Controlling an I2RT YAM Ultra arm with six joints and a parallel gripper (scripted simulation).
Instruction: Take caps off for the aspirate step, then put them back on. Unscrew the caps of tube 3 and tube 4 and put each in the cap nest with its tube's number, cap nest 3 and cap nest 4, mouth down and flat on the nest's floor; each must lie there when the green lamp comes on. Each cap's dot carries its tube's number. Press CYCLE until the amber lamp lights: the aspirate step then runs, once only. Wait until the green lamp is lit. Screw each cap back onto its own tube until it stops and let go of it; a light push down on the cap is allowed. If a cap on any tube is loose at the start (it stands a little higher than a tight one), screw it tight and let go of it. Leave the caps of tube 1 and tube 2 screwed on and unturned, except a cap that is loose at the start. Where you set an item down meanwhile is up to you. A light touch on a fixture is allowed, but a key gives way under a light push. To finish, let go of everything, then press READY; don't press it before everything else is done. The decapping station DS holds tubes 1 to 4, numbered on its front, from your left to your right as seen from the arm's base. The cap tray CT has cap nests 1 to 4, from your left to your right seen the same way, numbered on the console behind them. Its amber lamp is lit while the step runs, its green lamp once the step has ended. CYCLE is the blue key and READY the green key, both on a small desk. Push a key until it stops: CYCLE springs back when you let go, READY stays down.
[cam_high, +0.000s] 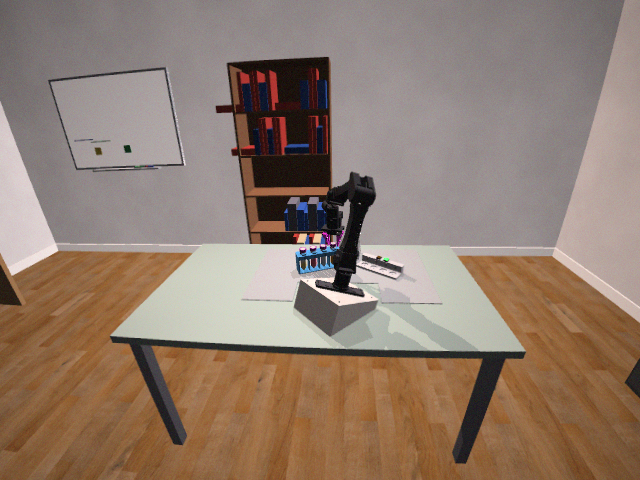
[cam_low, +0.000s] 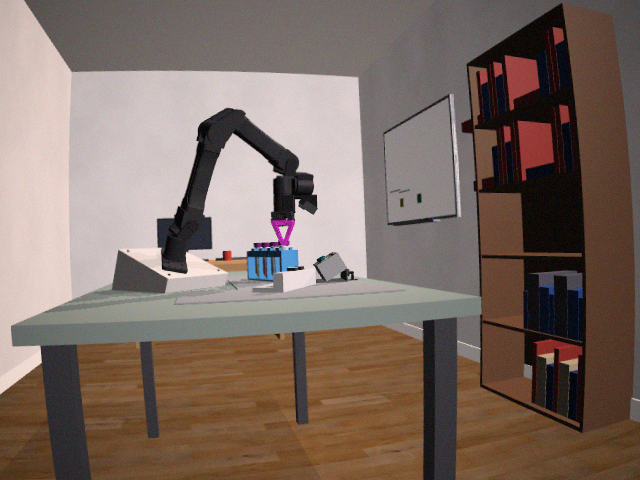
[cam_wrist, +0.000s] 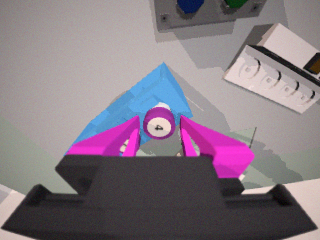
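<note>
My gripper is now right at the purple cap. From my hand the other things lie so: grey key desk (100 mm ahead, 90 mm to the right, 70 mm below); blue cycle key (90 mm ahead, 70 mm to the right, 50 mm below); green ready key (80 mm ahead, 110 mm to the right, 50 mm below).
</note>
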